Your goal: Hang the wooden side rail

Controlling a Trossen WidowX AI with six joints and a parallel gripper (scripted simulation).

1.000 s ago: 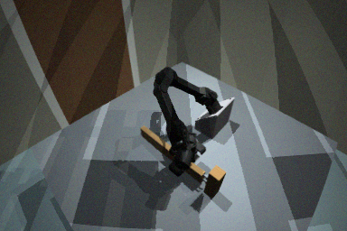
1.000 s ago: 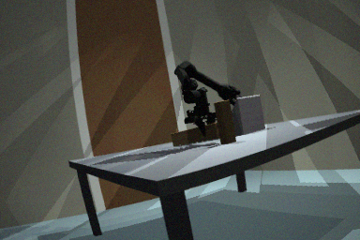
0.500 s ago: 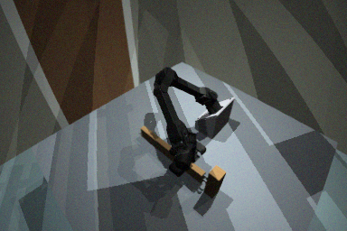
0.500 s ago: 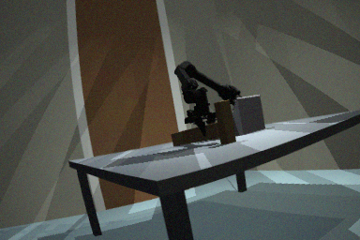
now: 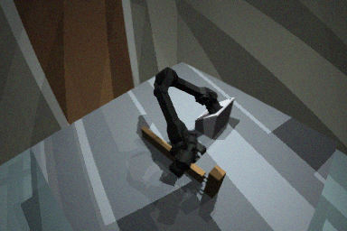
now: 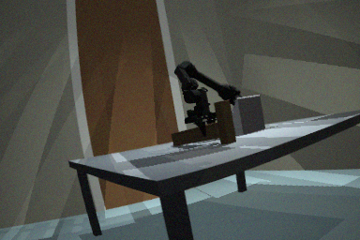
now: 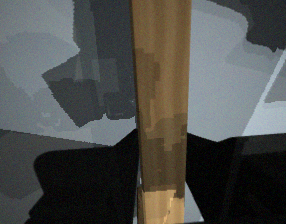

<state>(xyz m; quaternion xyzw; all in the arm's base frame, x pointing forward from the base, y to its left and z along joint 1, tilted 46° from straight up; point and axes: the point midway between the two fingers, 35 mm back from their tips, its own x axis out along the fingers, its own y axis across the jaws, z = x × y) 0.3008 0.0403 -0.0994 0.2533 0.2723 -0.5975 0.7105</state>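
My gripper tip is now 14 cm to the right of the headboard post, 4 cm below it and 1 cm past it.
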